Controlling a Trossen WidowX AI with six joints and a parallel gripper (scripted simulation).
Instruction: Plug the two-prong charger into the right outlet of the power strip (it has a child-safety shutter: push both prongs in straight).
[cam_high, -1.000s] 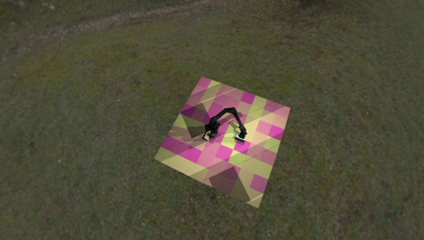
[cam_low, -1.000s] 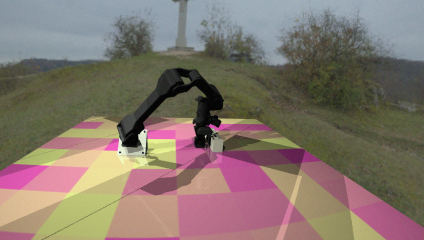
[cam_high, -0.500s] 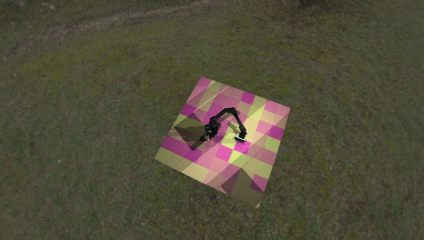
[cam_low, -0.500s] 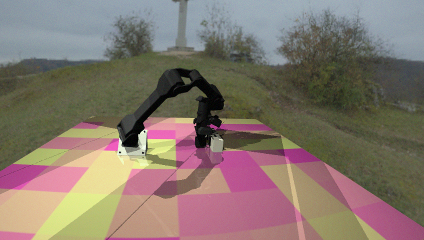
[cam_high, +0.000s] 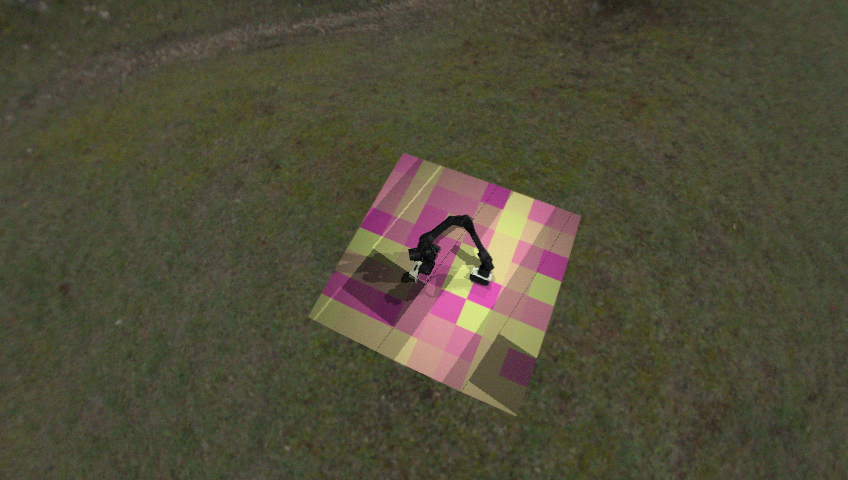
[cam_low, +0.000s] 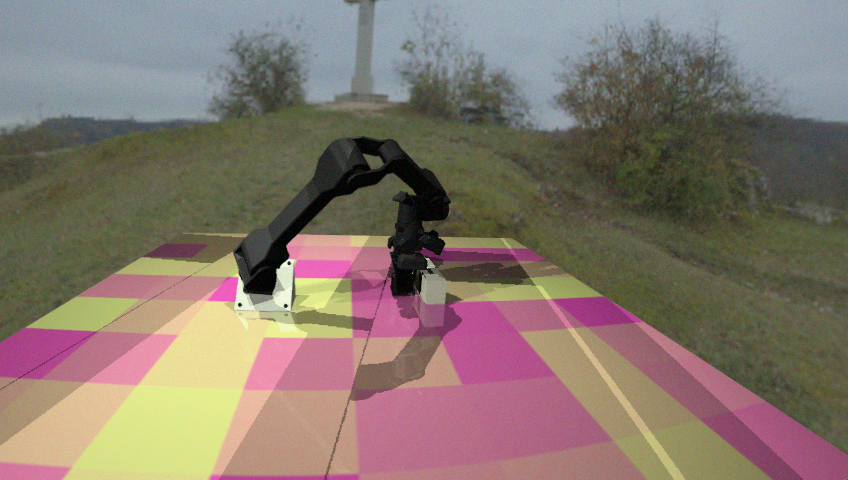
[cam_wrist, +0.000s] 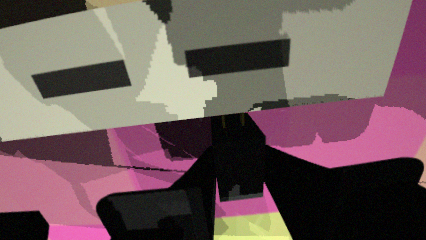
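Now: gripper tip 2 cm short of the dark charger and 1 cm below it.
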